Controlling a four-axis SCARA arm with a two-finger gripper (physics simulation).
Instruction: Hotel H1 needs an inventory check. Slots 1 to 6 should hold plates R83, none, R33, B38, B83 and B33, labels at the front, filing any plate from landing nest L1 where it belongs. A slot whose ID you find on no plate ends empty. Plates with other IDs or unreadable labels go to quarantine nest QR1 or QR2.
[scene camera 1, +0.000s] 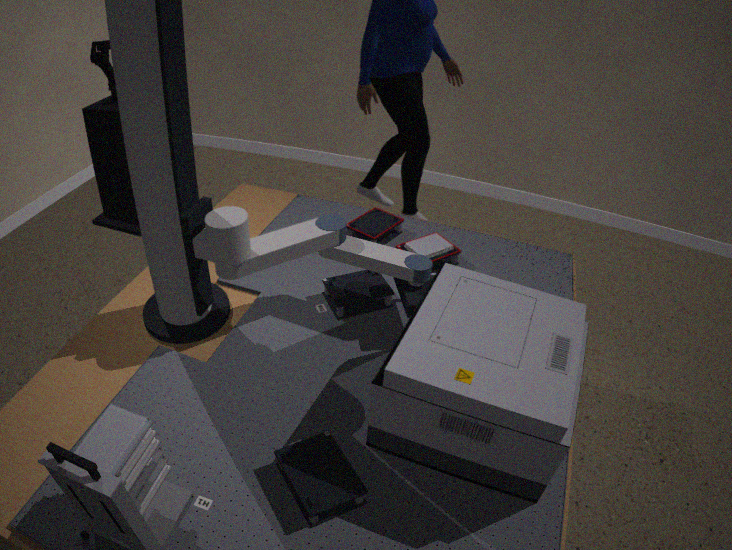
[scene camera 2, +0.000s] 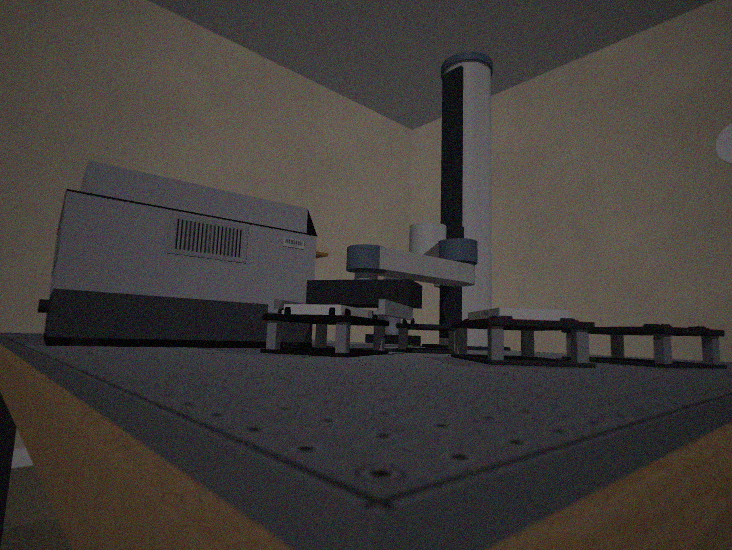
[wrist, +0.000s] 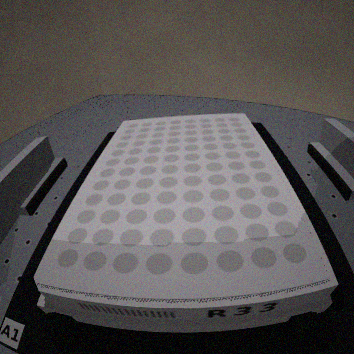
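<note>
In the wrist view a pale multiwell plate (wrist: 192, 200) sits on a black nest (wrist: 303, 200) labelled A1; its front label reads R33. My gripper (wrist: 183, 137) (scene camera 2: 337, 307) is open, with one finger out to each side of this plate and apart from it. Hotel H1 (scene camera 1: 109, 434) stands at the lower left in scene camera 1, with several pale plate edges showing; their labels are unreadable. One red-rimmed nest (scene camera 1: 375, 224) has a dark bare top. Another red-rimmed nest (scene camera 1: 453, 250) holds a pale plate (scene camera 1: 429, 244) (scene camera 2: 532, 314). I cannot tell which nest is L1.
A large boxy instrument (scene camera 1: 485, 331) (scene camera 2: 177, 260) stands close beside the gripper and hides part of it in scene camera 1. A dark nest (scene camera 1: 358, 289) stands mid-table; another dark nest (scene camera 1: 322, 476) is near the hotel. The arm's column (scene camera 1: 159, 177) (scene camera 2: 476, 177) is tall. A person (scene camera 1: 402, 88) is beyond the table.
</note>
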